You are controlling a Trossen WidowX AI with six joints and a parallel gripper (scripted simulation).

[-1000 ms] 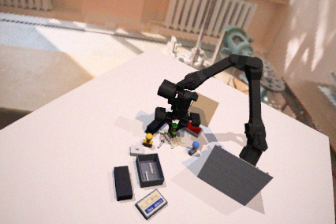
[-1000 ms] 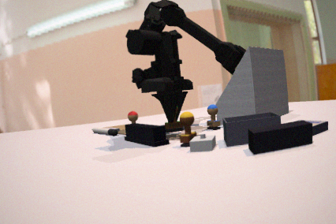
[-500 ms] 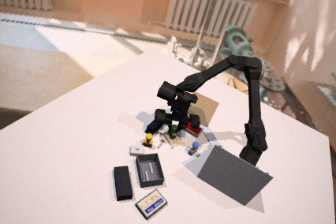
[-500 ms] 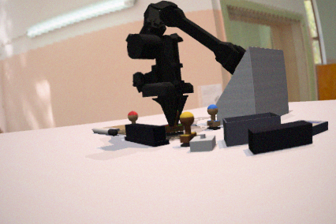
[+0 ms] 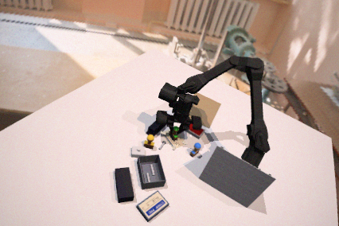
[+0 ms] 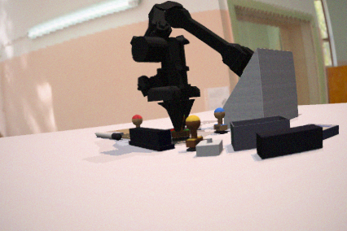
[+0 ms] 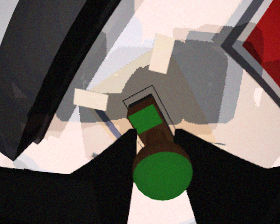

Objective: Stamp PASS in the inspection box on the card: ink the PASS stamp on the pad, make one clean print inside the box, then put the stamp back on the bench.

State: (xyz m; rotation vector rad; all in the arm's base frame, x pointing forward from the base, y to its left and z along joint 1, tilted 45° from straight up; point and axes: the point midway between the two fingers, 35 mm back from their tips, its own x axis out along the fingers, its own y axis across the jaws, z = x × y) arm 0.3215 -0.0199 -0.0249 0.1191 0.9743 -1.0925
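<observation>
My gripper tip is now right at the green-knobbed stamp. From my gripper tip the other things lie so: cream card (3 cm below, 1 cm behind); then black block (8 cm ahead, 1 cm below); then screw (7 cm to the left, 2 cm below).
</observation>
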